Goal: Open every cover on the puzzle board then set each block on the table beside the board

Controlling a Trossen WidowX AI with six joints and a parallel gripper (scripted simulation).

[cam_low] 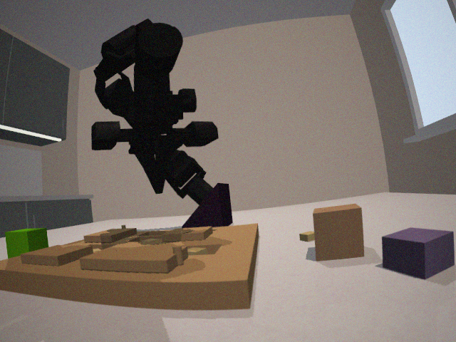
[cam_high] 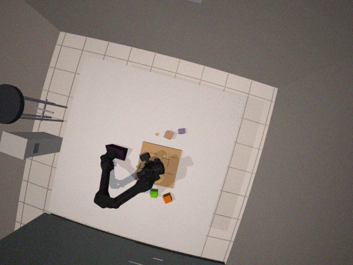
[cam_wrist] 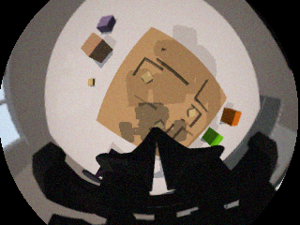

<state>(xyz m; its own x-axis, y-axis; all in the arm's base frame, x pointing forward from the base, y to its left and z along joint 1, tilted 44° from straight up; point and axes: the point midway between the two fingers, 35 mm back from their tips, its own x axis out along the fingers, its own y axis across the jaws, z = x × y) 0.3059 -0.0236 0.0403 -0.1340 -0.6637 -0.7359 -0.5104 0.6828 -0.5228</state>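
Now: the tan puzzle board 40 mm ahead of my gripper tip, 40 mm to the right of it and 70 mm below it. From my gripper tip the other things lie so: orange block 130 mm ahead, 260 mm to the right, 60 mm below; then brown block 90 mm ahead, 220 mm to the left, 60 mm below; then green block 30 mm ahead, 240 mm to the right, 70 mm below.
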